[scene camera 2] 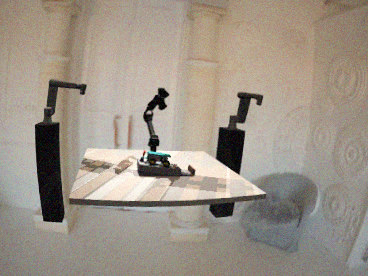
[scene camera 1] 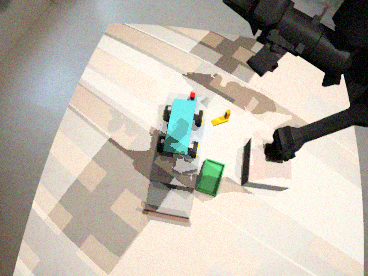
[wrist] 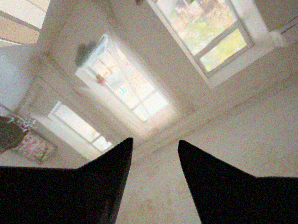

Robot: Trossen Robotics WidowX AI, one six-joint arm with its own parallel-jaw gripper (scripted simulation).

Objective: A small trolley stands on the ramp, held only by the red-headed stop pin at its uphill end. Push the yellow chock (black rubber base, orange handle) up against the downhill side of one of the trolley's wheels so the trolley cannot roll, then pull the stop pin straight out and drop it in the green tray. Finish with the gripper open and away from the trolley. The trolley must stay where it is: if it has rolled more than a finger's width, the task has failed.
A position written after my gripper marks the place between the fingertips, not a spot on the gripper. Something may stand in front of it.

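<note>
Teal trolley (scene camera 1: 180, 116), out of frame in the wrist view. My gripper (wrist: 155, 143).
</note>
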